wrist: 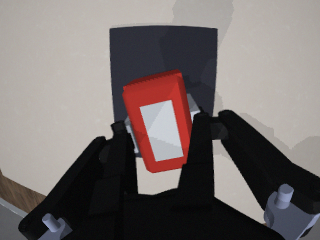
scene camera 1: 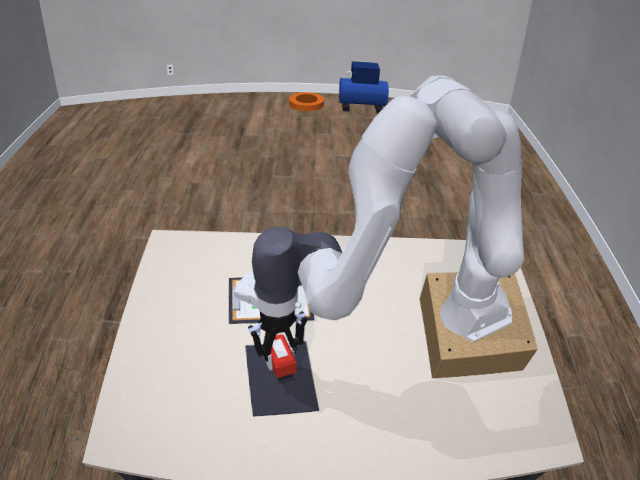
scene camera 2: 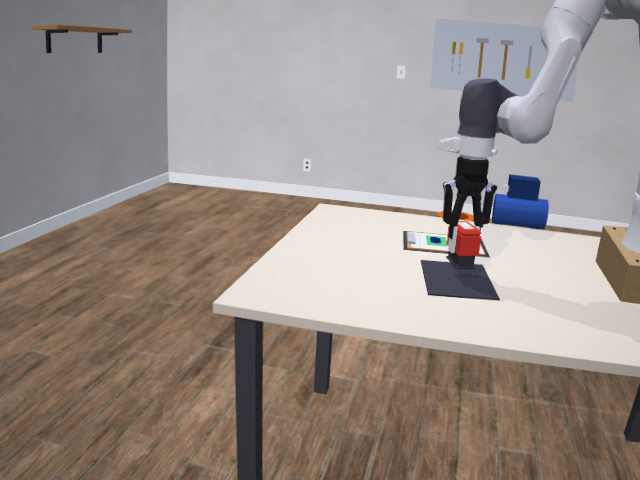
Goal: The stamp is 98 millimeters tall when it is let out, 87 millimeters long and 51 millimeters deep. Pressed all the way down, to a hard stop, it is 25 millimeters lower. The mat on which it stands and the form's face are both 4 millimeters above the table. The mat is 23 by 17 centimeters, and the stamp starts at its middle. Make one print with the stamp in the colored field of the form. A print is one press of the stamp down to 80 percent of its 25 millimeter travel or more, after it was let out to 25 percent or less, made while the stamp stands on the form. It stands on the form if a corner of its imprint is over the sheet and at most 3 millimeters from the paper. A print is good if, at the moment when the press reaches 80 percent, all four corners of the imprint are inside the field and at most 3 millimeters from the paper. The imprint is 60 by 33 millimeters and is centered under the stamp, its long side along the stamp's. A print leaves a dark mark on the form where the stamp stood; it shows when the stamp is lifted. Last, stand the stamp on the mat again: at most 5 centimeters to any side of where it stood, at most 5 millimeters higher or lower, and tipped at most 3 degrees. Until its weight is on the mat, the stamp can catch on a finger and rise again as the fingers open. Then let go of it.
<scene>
gripper: wrist 164, 110; scene camera 1; scene camera 2
stamp: wrist; scene camera 1 283, 361; scene camera 2
same spot on stamp: [wrist: 157, 105] = [scene camera 2: 462, 222]
same spot on gripper: [scene camera 2: 452, 219] = [scene camera 1: 263, 346]
</scene>
